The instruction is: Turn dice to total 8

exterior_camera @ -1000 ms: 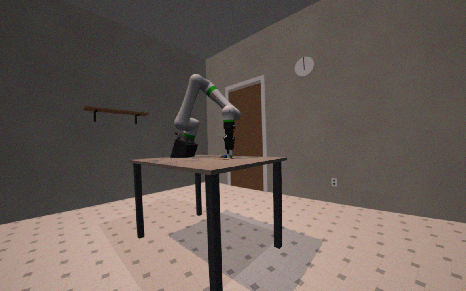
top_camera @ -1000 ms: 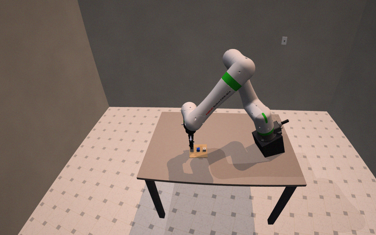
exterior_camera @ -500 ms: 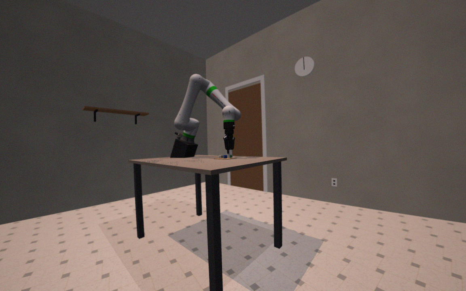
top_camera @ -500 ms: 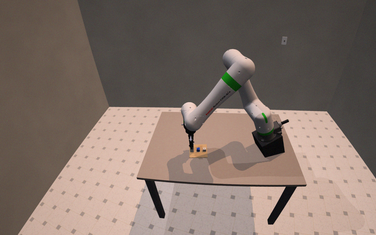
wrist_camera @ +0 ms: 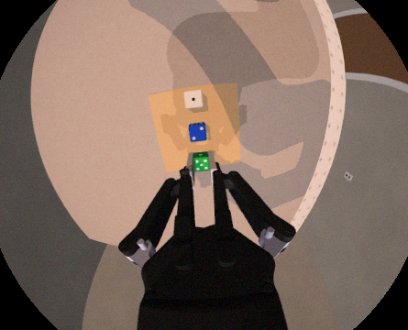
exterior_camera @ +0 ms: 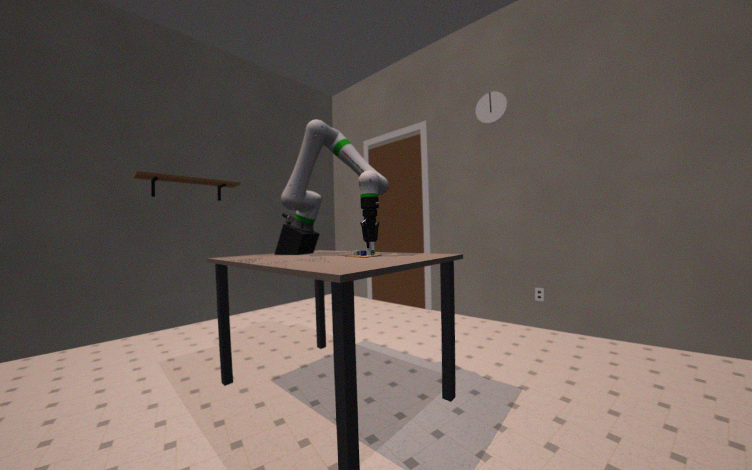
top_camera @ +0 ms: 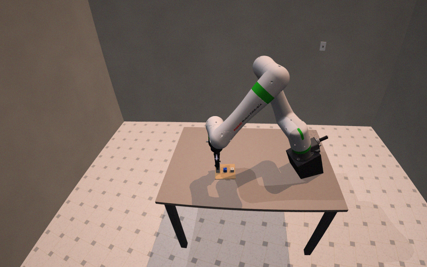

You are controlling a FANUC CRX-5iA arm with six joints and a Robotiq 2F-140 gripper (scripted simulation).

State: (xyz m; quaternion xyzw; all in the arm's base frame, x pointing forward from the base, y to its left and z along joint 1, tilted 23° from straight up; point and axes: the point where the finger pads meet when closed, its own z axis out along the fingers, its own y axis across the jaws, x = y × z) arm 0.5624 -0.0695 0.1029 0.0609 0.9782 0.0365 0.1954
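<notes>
My gripper is now 2 cm above the green die. Round my hand: mat: 5 cm behind, 4 cm below, 1 cm to the left; blue die: 5 cm behind, 3 cm below, 1 cm to the left; white die: 10 cm behind, 3 cm below, 1 cm to the left.
</notes>
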